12 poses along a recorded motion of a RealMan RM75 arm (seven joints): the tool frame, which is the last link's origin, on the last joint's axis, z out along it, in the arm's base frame.
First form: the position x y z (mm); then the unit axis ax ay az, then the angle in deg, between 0 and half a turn.
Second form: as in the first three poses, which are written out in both.
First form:
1: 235 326 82 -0.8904 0.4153 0.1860 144.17
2: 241 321 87 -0.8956 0.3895 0.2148 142.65
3: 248 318 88 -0.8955 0.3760 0.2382 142.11
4: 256 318 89 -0.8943 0.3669 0.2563 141.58
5: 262 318 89 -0.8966 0.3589 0.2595 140.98
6: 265 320 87 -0.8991 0.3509 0.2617 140.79
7: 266 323 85 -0.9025 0.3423 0.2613 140.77
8: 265 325 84 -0.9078 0.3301 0.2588 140.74
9: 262 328 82 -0.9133 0.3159 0.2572 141.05
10: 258 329 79 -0.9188 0.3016 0.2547 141.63
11: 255 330 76 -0.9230 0.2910 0.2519 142.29
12: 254 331 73 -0.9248 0.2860 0.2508 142.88
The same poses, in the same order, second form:
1: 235 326 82 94.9 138.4 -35.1
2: 241 321 87 98.9 135.4 -34.1
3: 248 318 88 102.0 133.4 -32.5
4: 256 318 89 104.0 131.8 -31.4
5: 262 318 89 104.4 131.1 -32.0
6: 265 320 87 105.0 130.8 -32.4
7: 266 323 85 105.5 130.8 -33.0
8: 265 325 84 106.0 131.0 -34.1
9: 262 328 82 106.9 131.3 -34.9
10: 258 329 79 108.0 131.9 -35.6
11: 255 330 76 108.9 132.6 -36.1
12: 254 331 73 109.6 133.2 -36.1
